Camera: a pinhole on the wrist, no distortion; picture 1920 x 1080 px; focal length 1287.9 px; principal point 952.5 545.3 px. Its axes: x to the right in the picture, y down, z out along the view. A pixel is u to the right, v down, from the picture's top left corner.
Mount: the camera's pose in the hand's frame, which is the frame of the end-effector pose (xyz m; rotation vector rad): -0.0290 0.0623 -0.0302 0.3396 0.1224 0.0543
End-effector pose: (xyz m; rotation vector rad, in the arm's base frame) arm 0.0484 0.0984 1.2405 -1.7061 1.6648 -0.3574
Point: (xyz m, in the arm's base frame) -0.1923 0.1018 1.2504
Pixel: behind the camera
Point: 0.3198 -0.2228 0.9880
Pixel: outside the picture
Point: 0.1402 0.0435 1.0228
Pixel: 1666.3 971.8
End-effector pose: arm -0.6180 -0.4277 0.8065 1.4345 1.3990 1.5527
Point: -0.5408 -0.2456 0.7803
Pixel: 1817.7 158.1
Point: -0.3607 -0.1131 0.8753
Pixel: 1752.9 841.4
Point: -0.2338 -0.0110 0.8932
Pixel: 1668.0 918.8
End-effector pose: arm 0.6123 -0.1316 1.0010 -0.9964 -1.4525 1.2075
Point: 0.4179 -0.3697 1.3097
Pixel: outside the picture
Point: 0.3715 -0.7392 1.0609
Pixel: outside the picture
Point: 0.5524 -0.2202 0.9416
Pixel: 94.8 793.8
